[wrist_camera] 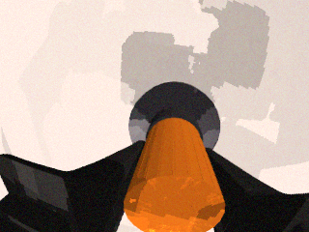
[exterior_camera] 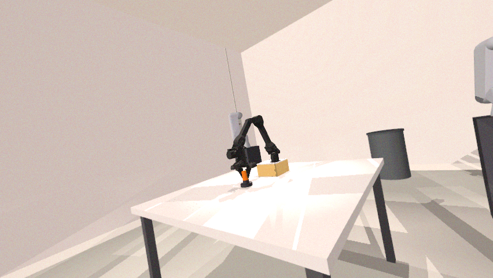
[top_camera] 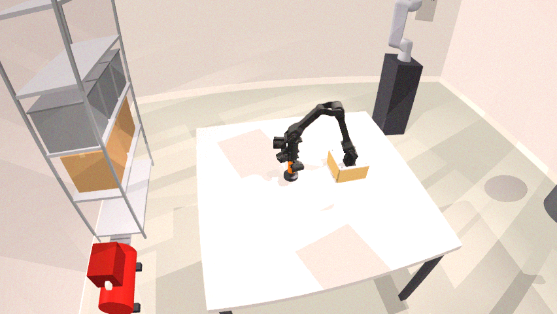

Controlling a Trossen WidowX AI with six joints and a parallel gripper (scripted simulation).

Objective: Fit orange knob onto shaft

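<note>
Right now my gripper tip is 20 mm above the dark round pedestal. From my gripper tip the other things lie so: orange knob (30 mm above).
</note>
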